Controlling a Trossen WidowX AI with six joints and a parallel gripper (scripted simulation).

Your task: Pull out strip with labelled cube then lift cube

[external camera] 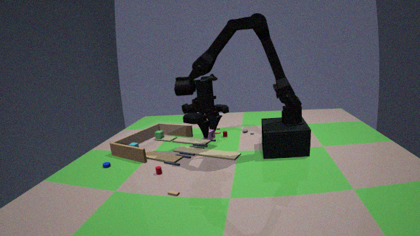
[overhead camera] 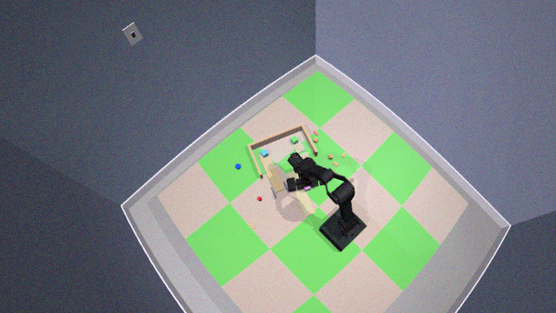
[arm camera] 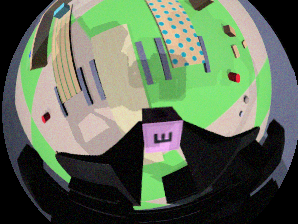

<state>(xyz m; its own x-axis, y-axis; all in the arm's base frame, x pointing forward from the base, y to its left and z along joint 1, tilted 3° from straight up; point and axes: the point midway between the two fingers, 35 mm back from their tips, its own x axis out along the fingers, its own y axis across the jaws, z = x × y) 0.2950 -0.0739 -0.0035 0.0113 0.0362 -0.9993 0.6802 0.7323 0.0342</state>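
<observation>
Now: the strip 20 mm ahead of my gripper tip, 30 mm to the left of it and 50 mm below it. Round my gripper tip: blue cylinder (380 mm ahead, 100 mm to the left, 50 mm below); purple labelled cube (10 mm above).
</observation>
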